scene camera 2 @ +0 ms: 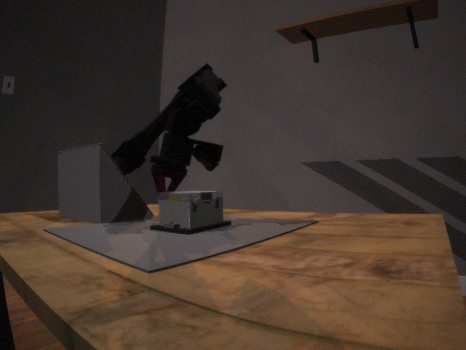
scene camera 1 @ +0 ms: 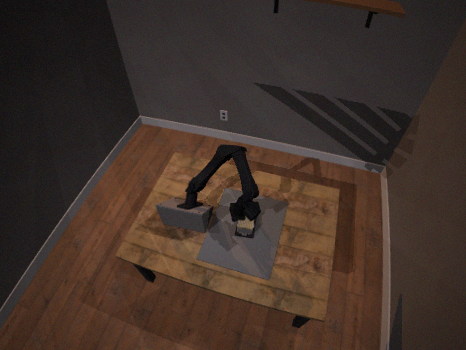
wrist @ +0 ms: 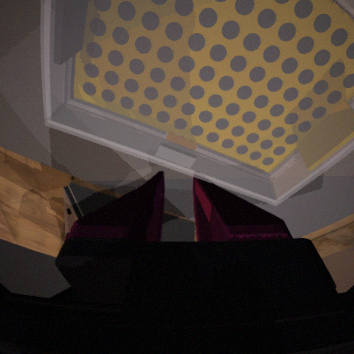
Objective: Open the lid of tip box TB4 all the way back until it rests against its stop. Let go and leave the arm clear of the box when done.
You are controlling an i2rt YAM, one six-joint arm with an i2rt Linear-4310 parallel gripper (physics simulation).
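Observation:
Tip box TB4 is a small white box on a black base, standing on the grey mat. Its lid lies flat and closed on the box. In the wrist view the yellow tip rack with grey dots shows through the lid, and a small tab sits on the lid's near edge. My gripper has dark magenta fingers standing close together with nothing between them. The fingertips hang just outside the tab edge, at about lid height.
The grey mount block carrying the arm's base stands left of the box at the mat's edge. The mat lies on a wooden table. A wall shelf hangs high above.

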